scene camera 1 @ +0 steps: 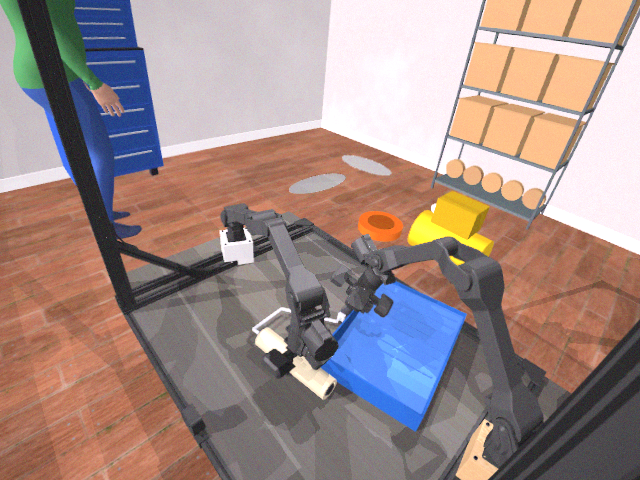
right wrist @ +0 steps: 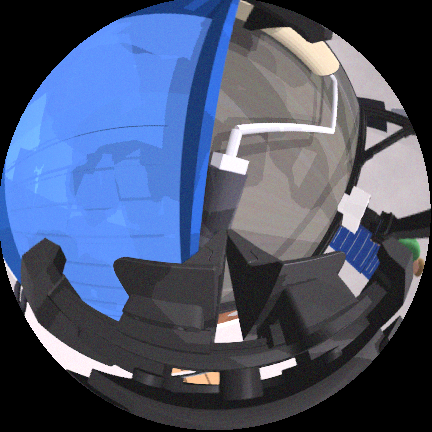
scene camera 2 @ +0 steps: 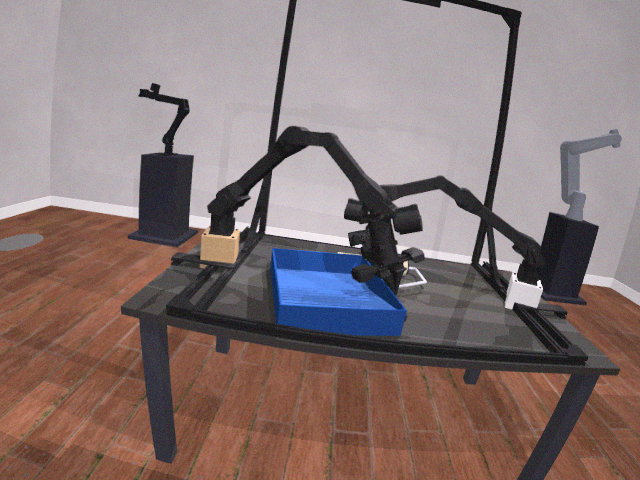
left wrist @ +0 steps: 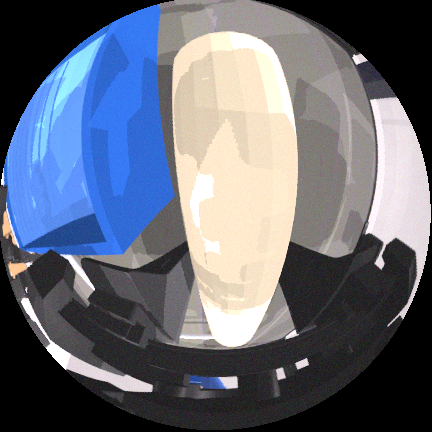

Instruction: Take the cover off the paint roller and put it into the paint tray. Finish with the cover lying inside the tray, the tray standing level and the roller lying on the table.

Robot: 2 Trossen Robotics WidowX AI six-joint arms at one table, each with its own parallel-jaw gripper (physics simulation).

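Pixels of known places: left gripper, fingertip midpoint: point(scene camera 1: 293, 368); right gripper, fingertip midpoint: point(right wrist: 225, 234); left arm's base, link origin: point(scene camera 1: 236, 236) point(right wrist: 362, 215) point(scene camera 2: 527, 280); right arm's base, link origin: point(scene camera 1: 502, 454) point(scene camera 2: 221, 232).
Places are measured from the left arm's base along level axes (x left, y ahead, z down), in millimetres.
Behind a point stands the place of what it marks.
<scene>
The cream roller cover point(scene camera 1: 315, 380) {x 93, y 581, z 38 mm} point(left wrist: 230, 150) point(right wrist: 310, 52) lies beside the tray, one end meeting the white wire frame point(scene camera 1: 269, 318) {x 39, y 346, z 61 mm} point(scene camera 2: 412, 283) {x 135, y 347, z 61 mm} point(right wrist: 285, 128) {x 183, y 378, z 62 mm} of the roller. My left gripper point(scene camera 1: 292, 361) {x 65, y 506, z 84 mm} point(left wrist: 233, 240) {x 65, y 506, z 84 mm} is shut on the cover's middle; its far finger is hidden in scene camera 1. The roller's dark handle point(right wrist: 225, 195) {x 264, y 384, z 52 mm} lies along the tray's side. My right gripper point(scene camera 1: 352, 305) {x 286, y 362, z 51 mm} point(scene camera 2: 395, 291) {x 286, y 362, z 51 mm} point(right wrist: 225, 234) {x 286, y 362, z 51 mm} is shut and empty, its tips over the handle; contact is unclear. The blue tray point(scene camera 1: 372, 401) {x 215, y 653, z 76 mm} point(scene camera 2: 341, 320) {x 510, y 416, z 51 mm} point(left wrist: 117, 150) stands level, with no cover in it.
My right arm point(scene camera 1: 488, 294) {x 335, y 712, z -298 mm} point(scene camera 2: 356, 167) {x 338, y 502, z -254 mm} reaches over the tray. My left arm point(scene camera 1: 289, 258) {x 65, y 434, z -218 mm} point(scene camera 2: 485, 214) {x 50, y 183, z -176 mm} reaches in from its white mount point(scene camera 1: 236, 253) {x -8, y 50, z 37 mm} point(scene camera 2: 523, 293) {x 50, y 7, z 28 mm}. The two grippers are close together. Black rails point(scene camera 2: 310, 330) {x 566, y 459, z 67 mm} run along the table's edges.
</scene>
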